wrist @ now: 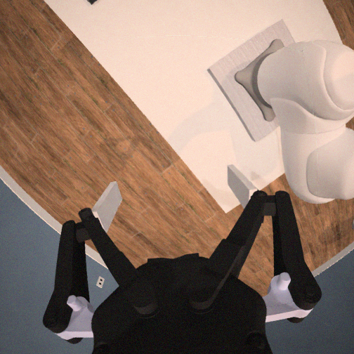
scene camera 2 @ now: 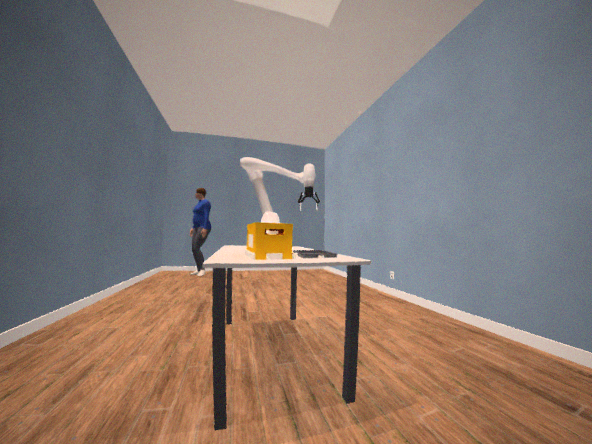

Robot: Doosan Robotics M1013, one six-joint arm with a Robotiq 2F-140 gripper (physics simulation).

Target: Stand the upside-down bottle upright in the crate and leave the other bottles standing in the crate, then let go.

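Places are measured from the arm's base along level axes (x ahead, y left, z up), in millimetres.
Where they show: gripper, fingertip midpoint: (scene camera 2: 308,210).
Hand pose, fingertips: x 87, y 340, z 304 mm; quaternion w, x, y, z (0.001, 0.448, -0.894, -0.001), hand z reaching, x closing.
Observation:
Each offset is from my fingertips to the top centre of the thing. Level surfaces: height alone.
A yellow crate @(dy -513, dx +552, dz -170 mm) (scene camera 2: 273,247) stands on the table in the scene view. Through its handle slot something white and dark red shows, too small to tell apart. The upside-down bottle and the other bottles cannot be made out, as the crate's walls hide its inside. My gripper (scene camera 2: 308,207) (wrist: 172,182) is open and empty, pointing down. It hangs high above the table's level, to the right of the crate and farther back in the scene view. The crate does not show in the wrist view.
A black tray-like object @(dy -241, dx +570, dz -320 mm) (scene camera 2: 317,254) lies on the white table @(dz -346 mm) (scene camera 2: 227,257) (wrist: 150,75), right of the crate. The arm's base plate (wrist: 225,82) sits on the table. A person (scene camera 2: 201,215) in a blue top stands at the back left, beyond the table.

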